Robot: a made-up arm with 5 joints.
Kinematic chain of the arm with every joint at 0, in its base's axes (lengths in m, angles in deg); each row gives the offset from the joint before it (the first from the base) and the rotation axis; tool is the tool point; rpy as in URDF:
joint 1: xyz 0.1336 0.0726 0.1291 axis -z
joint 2: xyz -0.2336 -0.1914 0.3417 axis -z
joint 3: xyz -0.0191 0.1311 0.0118 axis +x
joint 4: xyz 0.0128 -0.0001 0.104 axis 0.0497 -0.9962 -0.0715
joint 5: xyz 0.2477 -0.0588 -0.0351 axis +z
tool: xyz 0.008 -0.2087 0.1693 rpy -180 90 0
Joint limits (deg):
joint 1: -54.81..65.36
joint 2: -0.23..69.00
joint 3: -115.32..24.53
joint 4: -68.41..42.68
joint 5: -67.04..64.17
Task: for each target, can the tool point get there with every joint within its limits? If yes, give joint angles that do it. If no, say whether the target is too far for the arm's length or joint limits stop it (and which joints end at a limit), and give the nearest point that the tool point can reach.
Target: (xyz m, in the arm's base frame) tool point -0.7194 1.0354 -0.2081
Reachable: no: too far | nearest point -0.1703 0.4157 0.4273 | short by 1.044 m
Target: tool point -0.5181 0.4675 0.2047
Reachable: no: joint limits stop it (at a limit: joint 1, joint 2, joint 3, joint 4, joint 5) | nearest point -0.2496 0.3241 0.4273 | short by 0.377 m
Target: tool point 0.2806 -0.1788 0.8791
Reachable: yes | joints -18.99 23.59 -21.60 16.29 32.60
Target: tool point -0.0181 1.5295 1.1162
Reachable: no: too far | nearest point 0.0900 0.4917 0.6825 | short by 1.130 m
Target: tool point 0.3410 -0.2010 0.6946
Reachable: yes | joints -27.26 29.72 -92.47 -56.27 32.21
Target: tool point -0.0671 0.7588 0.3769
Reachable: no: joint limits stop it (at a limit: joint 2, joint 3, joint 4, joint 5) | nearest point 0.0049 0.5125 0.4273 | short by 0.262 m
